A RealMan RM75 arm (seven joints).
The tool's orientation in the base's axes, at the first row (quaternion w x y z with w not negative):
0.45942 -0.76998 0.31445 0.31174
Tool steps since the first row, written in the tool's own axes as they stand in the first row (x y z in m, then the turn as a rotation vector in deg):
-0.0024 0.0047 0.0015 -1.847 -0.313 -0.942
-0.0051 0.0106 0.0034 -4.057 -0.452 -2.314
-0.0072 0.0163 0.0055 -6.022 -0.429 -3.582
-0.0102 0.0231 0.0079 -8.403 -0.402 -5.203
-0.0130 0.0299 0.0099 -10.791 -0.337 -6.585
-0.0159 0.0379 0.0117 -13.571 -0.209 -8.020
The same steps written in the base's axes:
-0.0054 0.0000 -0.0011 -0.701 -0.367 1.942
-0.0119 0.0001 -0.0028 -1.676 -1.117 4.238
-0.0180 0.0002 -0.0049 -2.645 -1.882 6.224
-0.0255 0.0004 -0.0070 -3.804 -2.886 8.663
-0.0328 0.0002 -0.0091 -5.041 -3.687 10.996
-0.0411 -0.0007 -0.0116 -6.556 -4.483 13.619

